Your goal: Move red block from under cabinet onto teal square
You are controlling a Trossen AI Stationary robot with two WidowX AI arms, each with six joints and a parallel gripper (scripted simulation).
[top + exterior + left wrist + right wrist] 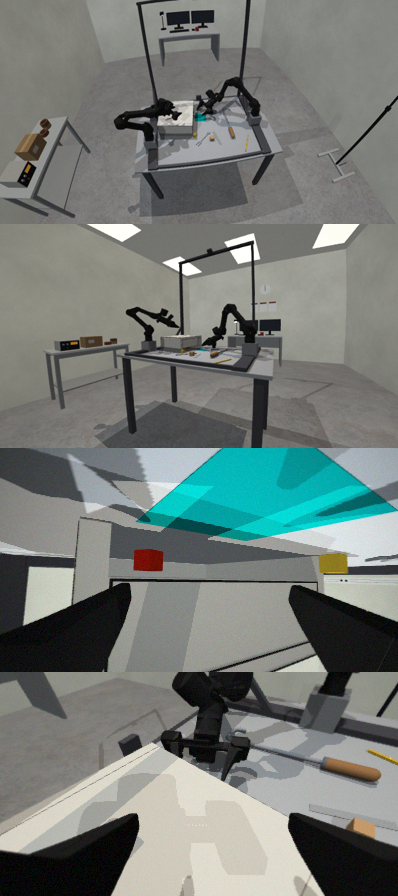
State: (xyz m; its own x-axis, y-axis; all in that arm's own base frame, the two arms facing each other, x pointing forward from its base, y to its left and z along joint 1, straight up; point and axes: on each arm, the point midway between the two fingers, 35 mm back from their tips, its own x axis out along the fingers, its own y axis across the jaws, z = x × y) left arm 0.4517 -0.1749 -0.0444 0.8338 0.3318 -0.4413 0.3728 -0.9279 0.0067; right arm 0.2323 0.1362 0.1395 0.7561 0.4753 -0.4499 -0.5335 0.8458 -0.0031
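My left gripper is now 6 cm above the teal square, 3 cm short of it and 2 cm to the left of it. Also, from my left hand: hook tool: 22 cm to the left, 17 cm ahead, 5 cm below.
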